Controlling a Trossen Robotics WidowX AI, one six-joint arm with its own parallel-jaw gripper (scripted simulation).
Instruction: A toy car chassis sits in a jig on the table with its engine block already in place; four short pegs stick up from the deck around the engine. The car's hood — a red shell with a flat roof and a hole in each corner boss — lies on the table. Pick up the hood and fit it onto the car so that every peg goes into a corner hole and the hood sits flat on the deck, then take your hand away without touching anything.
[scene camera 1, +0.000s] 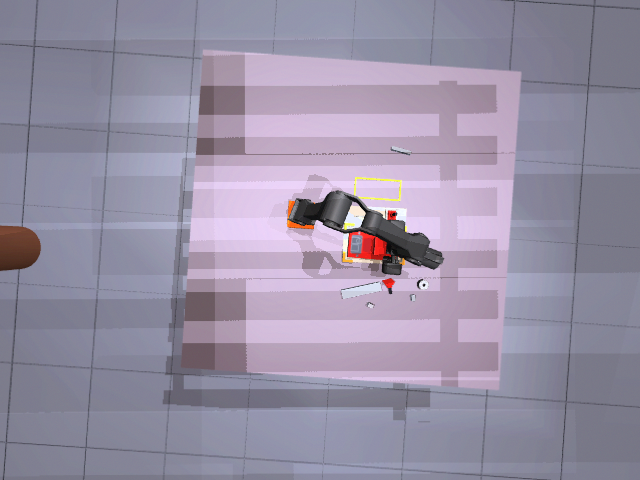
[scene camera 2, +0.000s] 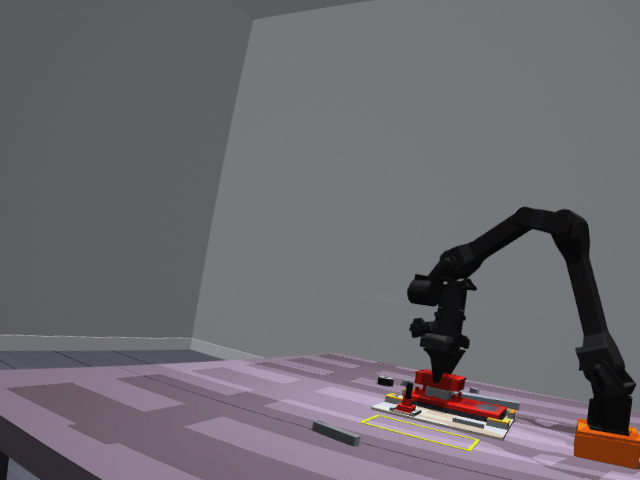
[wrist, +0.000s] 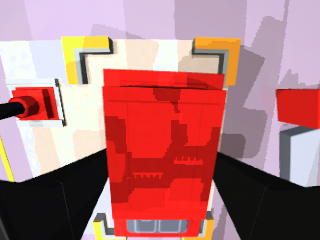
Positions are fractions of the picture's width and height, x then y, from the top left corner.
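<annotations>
A red hood (wrist: 0.50, 0.59) is 90 mm from the lens. My gripper (wrist: 0.50, 0.64) is 110 mm from the lens. As for a jig (wrist: 0.23, 0.28), the marked spots on the jig and the red hood are 110 mm apart, and the jig is 150 mm from the lens.
</annotations>
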